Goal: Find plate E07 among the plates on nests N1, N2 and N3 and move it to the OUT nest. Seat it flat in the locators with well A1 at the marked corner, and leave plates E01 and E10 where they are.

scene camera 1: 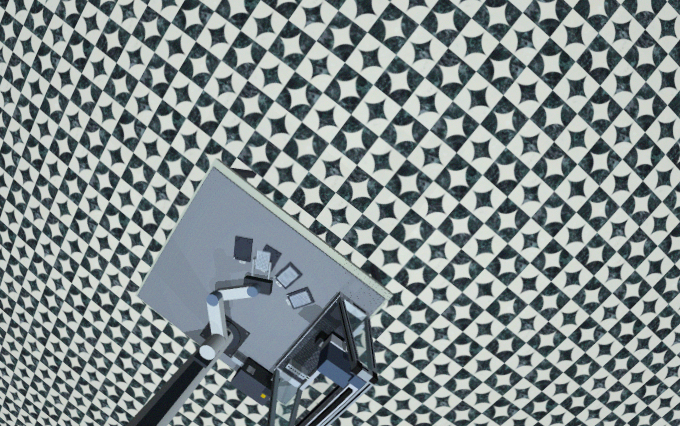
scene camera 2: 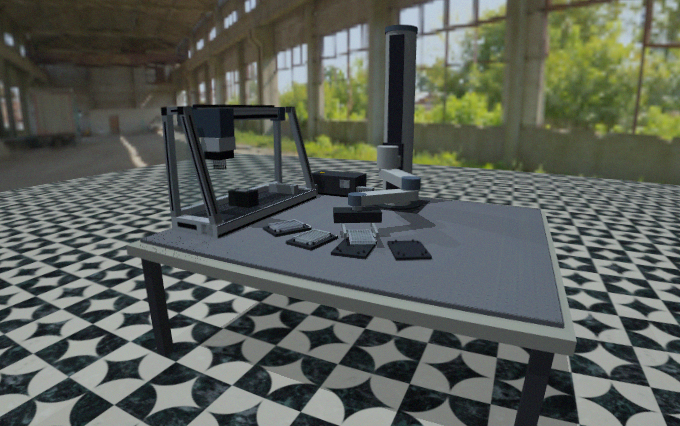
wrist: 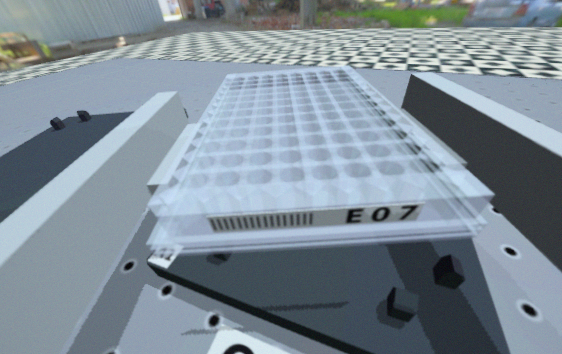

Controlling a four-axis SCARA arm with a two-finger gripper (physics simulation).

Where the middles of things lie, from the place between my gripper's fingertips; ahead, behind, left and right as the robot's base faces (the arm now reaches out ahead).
The OUT nest (wrist: 432,289) lies 4 cm below my hand and 2 cm to the right of it.
